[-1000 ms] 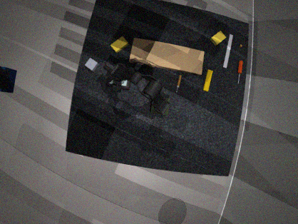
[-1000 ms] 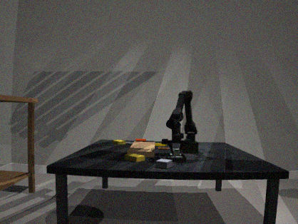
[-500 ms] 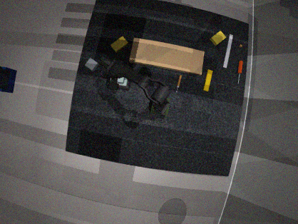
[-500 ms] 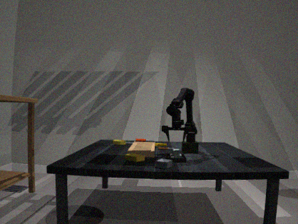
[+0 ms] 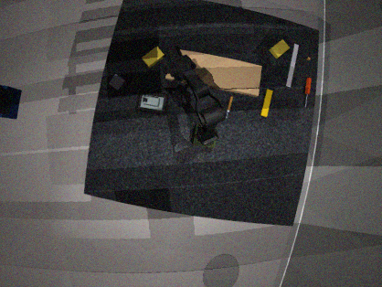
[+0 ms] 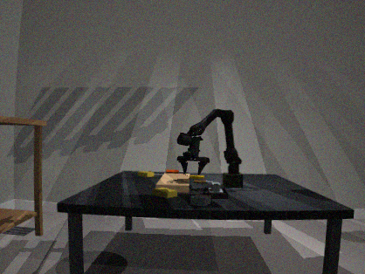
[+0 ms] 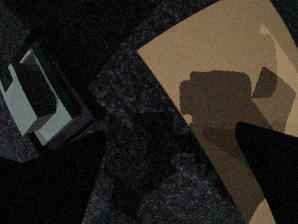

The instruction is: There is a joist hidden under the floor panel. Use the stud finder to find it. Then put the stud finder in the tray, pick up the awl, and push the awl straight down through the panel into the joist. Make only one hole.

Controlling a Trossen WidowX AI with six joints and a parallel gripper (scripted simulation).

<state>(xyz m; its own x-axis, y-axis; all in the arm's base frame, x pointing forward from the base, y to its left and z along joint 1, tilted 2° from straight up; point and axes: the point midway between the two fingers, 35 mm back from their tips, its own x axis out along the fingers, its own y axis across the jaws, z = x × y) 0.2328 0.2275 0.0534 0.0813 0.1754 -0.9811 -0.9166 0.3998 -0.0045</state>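
Right now my gripper tip is 50 mm past the awl, 310 mm to the left of it and 80 mm above it. Round my gripper tip: grey block 90 mm behind, 330 mm to the left, 70 mm below; then dark grey stud finder 150 mm behind, 110 mm to the left, 40 mm below; then dark tray 140 mm behind, 100 mm to the left, 80 mm below.
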